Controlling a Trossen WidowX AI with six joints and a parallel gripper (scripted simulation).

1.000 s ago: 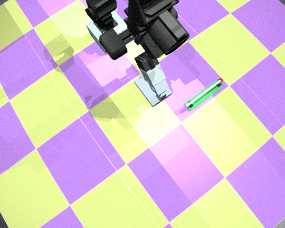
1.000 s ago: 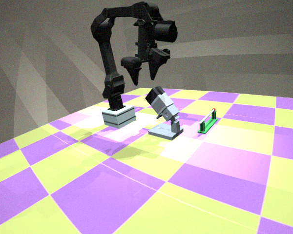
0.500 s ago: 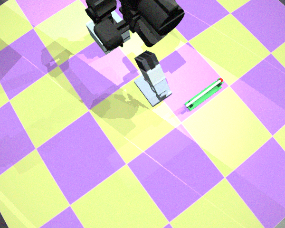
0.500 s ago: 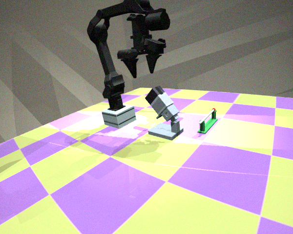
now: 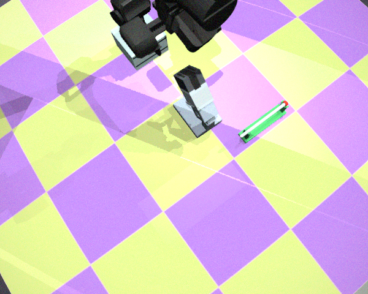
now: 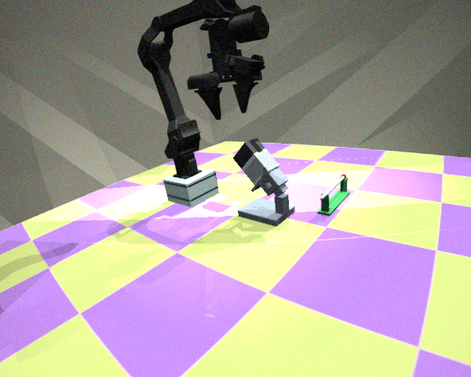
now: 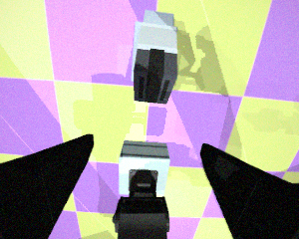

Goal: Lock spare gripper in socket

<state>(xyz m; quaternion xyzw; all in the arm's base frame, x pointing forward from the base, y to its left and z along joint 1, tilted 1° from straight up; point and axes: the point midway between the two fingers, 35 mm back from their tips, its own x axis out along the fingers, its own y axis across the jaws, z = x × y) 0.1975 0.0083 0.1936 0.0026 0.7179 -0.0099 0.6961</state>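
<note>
Now: gripper tip 210 mm above the green rack, 190 mm short of it and 120 mm to the right of it. Also, from my gripper tip: spare gripper: 110 mm below, 60 mm ahead; grey mount: 180 mm below, 90 mm ahead.
</note>
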